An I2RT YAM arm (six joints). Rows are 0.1 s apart.
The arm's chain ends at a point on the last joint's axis. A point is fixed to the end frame.
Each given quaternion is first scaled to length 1.
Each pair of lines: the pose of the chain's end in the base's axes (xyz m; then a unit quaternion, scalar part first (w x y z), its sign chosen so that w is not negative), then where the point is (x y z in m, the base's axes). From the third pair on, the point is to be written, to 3 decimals.
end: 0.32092 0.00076 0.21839 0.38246 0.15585 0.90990 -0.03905
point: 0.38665 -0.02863 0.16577
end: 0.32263 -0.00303 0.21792 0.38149 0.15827 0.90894 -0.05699
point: 0.38745 -0.03523 0.16582
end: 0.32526 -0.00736 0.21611 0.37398 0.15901 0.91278 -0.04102
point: 0.390 -0.037 0.162
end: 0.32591 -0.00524 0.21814 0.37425 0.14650 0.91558 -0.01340
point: 0.392 -0.030 0.164
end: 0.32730 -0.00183 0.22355 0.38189 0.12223 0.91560 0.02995
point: 0.396 -0.018 0.170
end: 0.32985 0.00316 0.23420 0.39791 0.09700 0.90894 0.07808
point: 0.402 -0.004 0.183
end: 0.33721 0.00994 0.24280 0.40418 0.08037 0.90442 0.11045
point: 0.411 0.009 0.193
